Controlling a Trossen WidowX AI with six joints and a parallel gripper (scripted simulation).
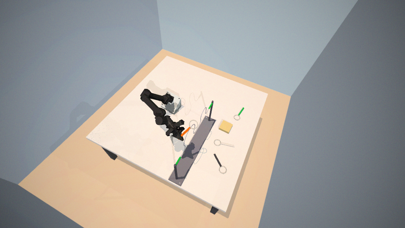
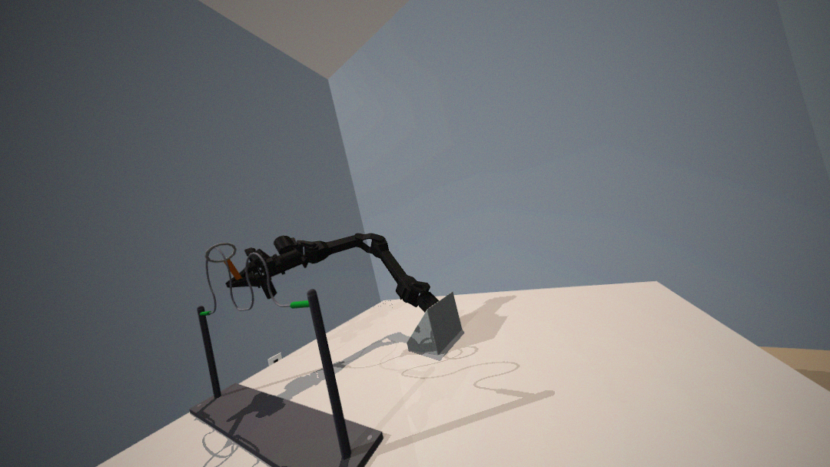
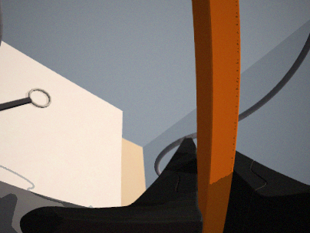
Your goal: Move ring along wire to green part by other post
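My gripper tip is now 7 cm to the right of the ring with orange handle and 6 cm below it. The rest, counted from my gripper tip: white-handled ring (21 cm ahead, 31 cm to the left, 34 cm below); black-handled ring (28 cm ahead, 12 cm to the left, 34 cm below); tan block (15 cm ahead, 48 cm to the left, 33 cm below).
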